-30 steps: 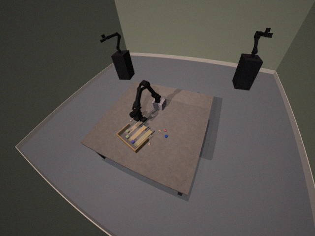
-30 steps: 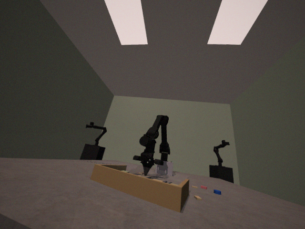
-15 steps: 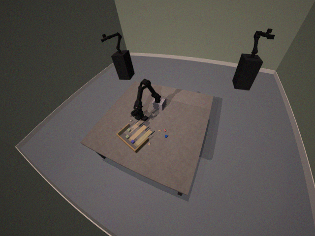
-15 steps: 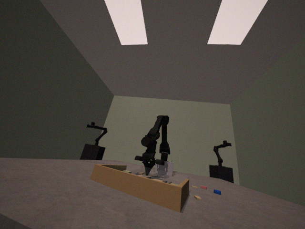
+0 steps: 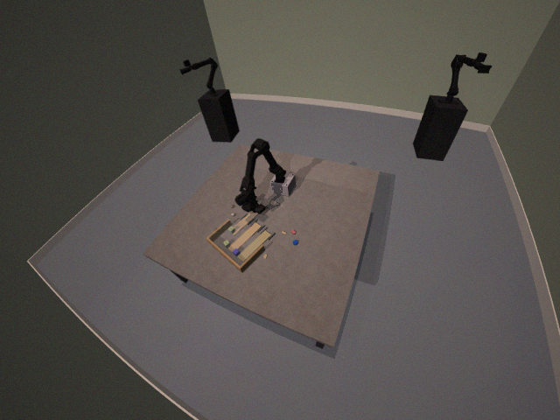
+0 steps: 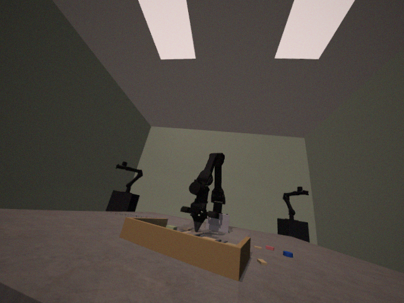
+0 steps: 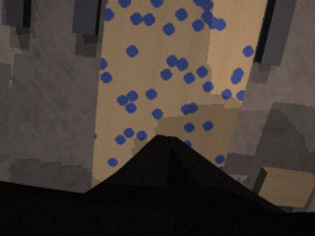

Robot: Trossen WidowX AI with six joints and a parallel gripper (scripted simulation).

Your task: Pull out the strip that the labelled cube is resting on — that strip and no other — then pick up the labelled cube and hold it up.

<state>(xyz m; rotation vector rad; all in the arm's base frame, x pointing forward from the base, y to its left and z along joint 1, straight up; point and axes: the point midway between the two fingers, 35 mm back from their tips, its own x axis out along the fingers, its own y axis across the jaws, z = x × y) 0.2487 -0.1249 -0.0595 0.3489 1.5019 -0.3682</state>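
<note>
Now: gripper tip 9 cm short of the strip and 4 cm to the left of it. The rest, counted from my gripper tip: blue disc (33 cm to the left, 18 cm ahead); then red piece (30 cm to the left, 11 cm ahead); then tan bit (31 cm ahead, 17 cm to the left).
</note>
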